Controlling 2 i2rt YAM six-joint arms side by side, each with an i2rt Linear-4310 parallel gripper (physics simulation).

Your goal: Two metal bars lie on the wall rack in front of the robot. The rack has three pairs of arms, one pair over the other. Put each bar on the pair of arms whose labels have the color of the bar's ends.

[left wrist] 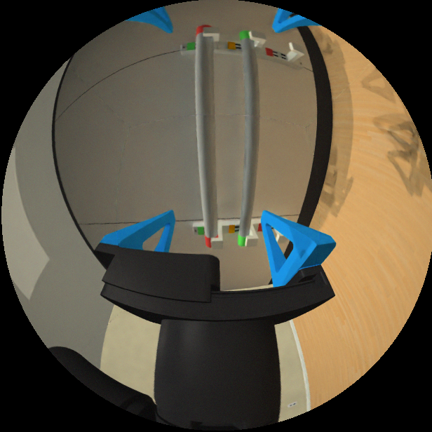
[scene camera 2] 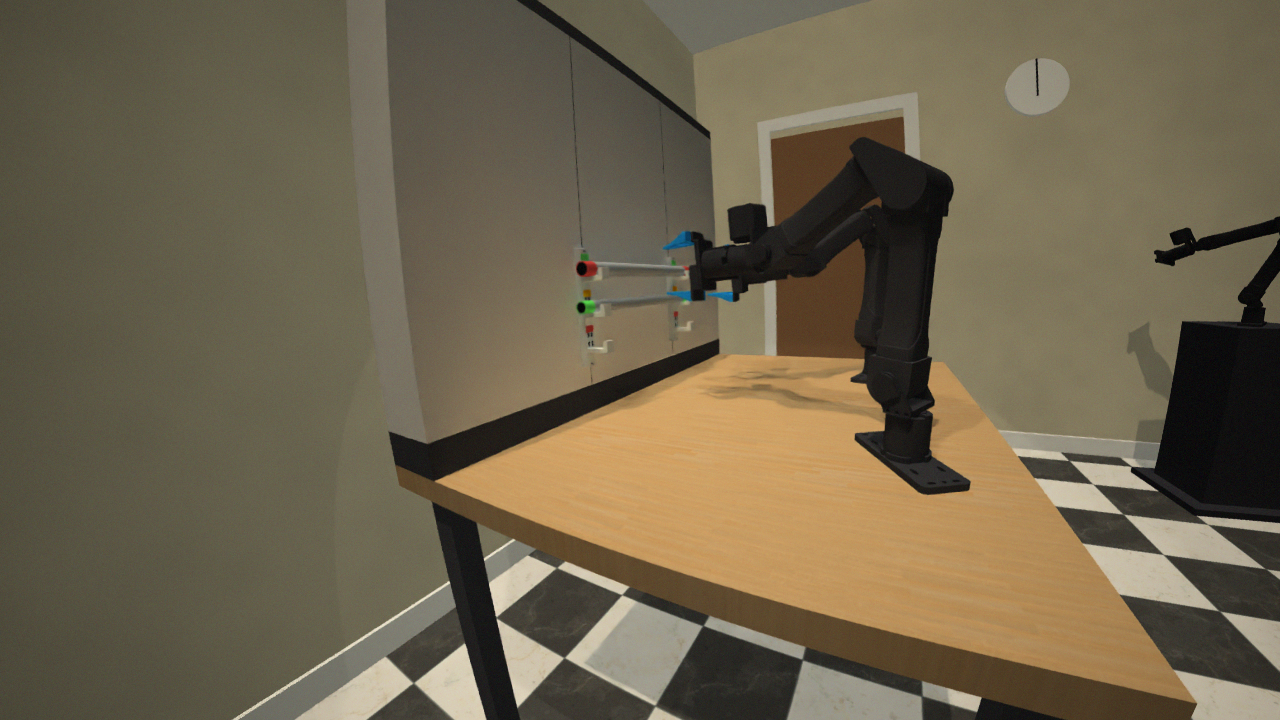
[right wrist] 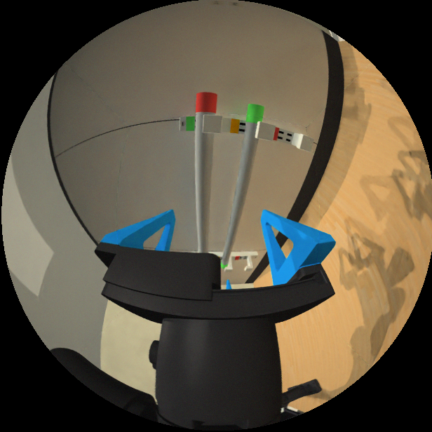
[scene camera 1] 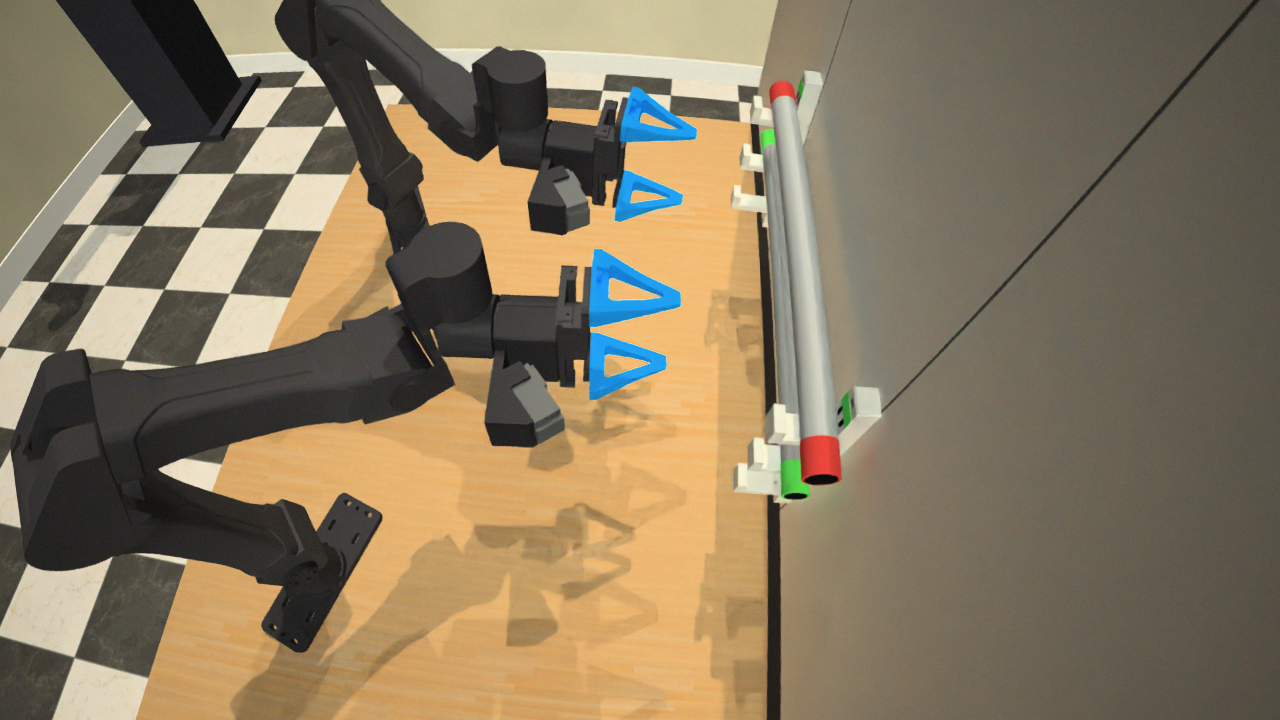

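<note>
The red-ended bar lies level on the top arms, beside green labels. The green-ended bar lies on the middle arms, beside orange labels. The bottom arms, beside red labels, hold no bar. My left gripper is open and empty, facing the bars near their far end. My right gripper is open and empty, facing them nearer their near end, apart from them.
The rack is fixed to the grey wall panel, above the wooden table. My two arms stand side by side. A black pedestal with another arm stands at the right in scene camera 2.
</note>
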